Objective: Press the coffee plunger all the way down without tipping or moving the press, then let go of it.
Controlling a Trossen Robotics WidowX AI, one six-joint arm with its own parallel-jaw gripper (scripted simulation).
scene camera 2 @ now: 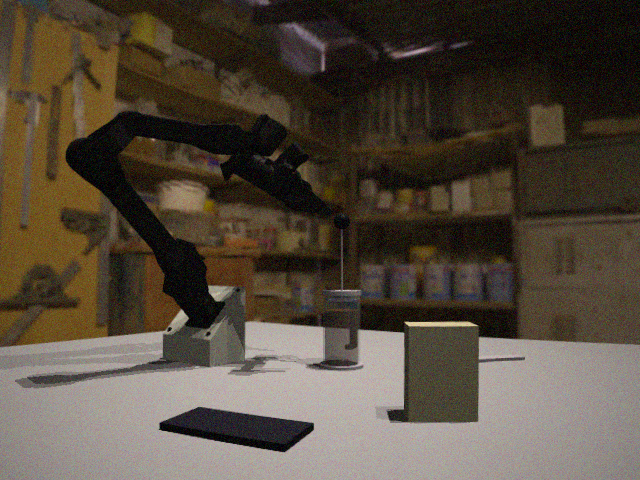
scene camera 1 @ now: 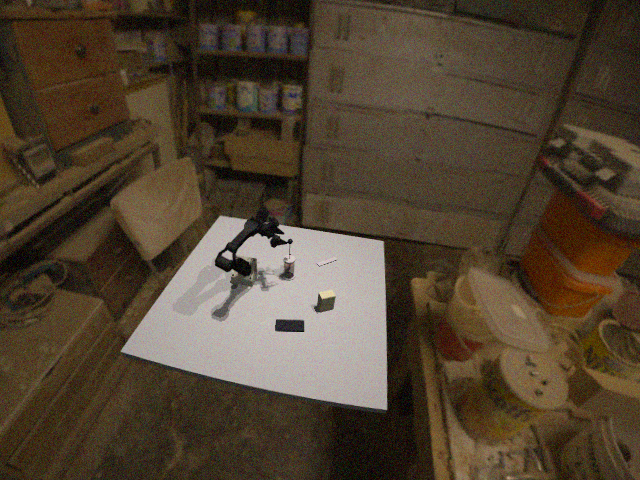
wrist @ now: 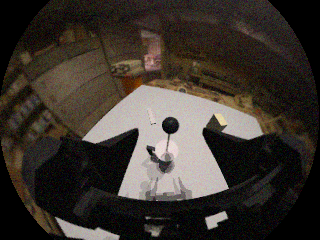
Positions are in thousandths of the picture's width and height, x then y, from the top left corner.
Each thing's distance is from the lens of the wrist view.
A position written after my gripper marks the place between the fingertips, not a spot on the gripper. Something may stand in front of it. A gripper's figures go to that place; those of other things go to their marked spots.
my gripper (wrist: 536, 548): 10 cm
glass coffee press (wrist: 520, 627): 25 cm
